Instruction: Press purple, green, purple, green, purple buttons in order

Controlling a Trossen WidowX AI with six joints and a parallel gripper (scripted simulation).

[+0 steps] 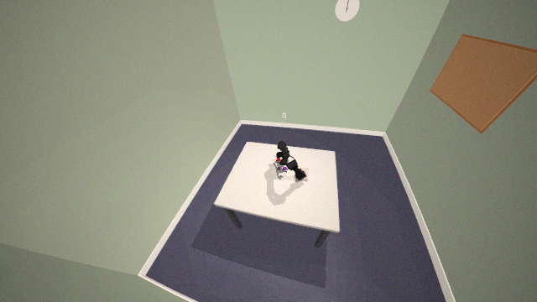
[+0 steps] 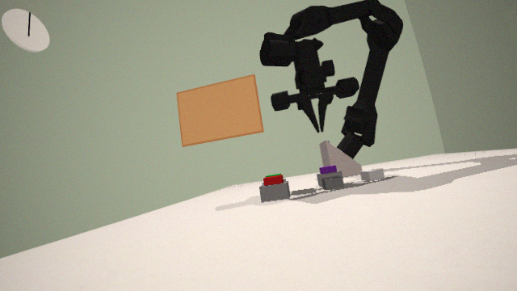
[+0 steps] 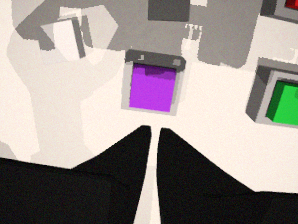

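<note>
The green button lies 12 cm to the right of my gripper tip, 8 cm below it and 1 cm behind it. Also, from my gripper tip: purple button 8 cm below; then red button 12 cm to the right, 8 cm below, 8 cm ahead.
</note>
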